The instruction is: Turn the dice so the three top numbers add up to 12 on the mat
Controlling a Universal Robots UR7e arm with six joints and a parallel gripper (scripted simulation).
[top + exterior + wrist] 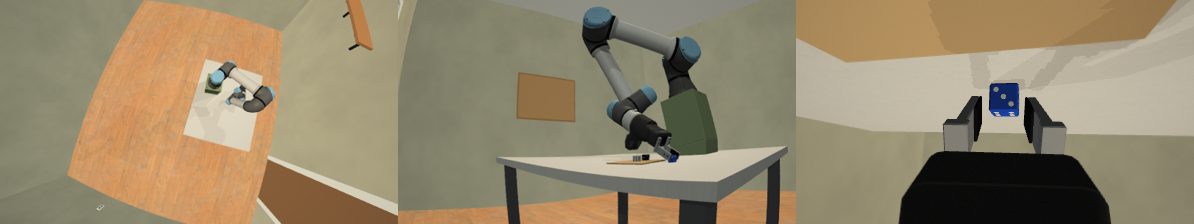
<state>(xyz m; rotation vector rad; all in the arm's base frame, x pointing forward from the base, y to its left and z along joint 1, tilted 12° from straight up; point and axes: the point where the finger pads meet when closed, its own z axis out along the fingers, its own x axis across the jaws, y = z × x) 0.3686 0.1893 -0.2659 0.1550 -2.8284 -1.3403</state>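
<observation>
The blue die is 10 mm to the left of my hand and 10 mm below it. Also, from my hand: black die: 130 mm to the right, 10 mm below, 10 mm behind; then white die: 120 mm to the right, 40 mm ahead, 10 mm below; then tan mat: 120 mm to the right, 40 mm ahead, 20 mm below.
</observation>
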